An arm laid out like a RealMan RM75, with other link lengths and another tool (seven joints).
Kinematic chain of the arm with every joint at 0, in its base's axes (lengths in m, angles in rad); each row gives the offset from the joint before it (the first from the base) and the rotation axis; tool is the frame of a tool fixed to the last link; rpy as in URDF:
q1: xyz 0 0 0.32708 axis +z
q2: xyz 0 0 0 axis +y
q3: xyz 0 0 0.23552 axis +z
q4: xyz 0 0 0 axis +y
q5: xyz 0 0 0.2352 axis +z
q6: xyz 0 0 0 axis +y
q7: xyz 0 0 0.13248 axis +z
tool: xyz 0.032 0.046 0.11 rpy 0 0.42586 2.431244
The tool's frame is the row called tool.
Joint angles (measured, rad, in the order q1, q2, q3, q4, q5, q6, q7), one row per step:
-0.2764 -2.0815 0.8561 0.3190 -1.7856 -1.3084 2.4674
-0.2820 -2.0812 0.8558 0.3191 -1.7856 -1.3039 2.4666
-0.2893 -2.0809 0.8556 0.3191 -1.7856 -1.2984 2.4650
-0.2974 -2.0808 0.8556 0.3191 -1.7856 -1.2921 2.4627
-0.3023 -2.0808 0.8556 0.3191 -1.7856 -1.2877 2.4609
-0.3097 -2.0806 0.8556 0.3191 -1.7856 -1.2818 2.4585
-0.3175 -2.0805 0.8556 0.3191 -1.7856 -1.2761 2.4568
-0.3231 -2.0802 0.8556 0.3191 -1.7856 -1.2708 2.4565
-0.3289 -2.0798 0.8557 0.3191 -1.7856 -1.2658 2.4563
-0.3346 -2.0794 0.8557 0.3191 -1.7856 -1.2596 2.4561
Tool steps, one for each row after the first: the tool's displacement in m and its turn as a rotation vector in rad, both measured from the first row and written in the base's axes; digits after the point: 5 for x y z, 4 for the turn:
0.00081 0.00209 -0.00007 0.0004 0.0022 -0.0014
0.00200 0.00472 -0.00020 0.0004 0.0044 -0.0032
0.00341 0.00763 -0.00046 0.0000 0.0063 -0.0048
0.00418 0.00945 -0.00065 -0.0003 0.0074 -0.0051
0.00544 0.01213 -0.00084 -0.0006 0.0091 -0.0064
0.00692 0.01485 -0.00107 -0.0007 0.0111 -0.0085
0.00765 0.01694 -0.00127 -0.0003 0.0142 -0.0096
0.00851 0.01904 -0.00144 0.0000 0.0172 -0.0112
0.00908 0.02126 -0.00166 0.0006 0.0210 -0.0117

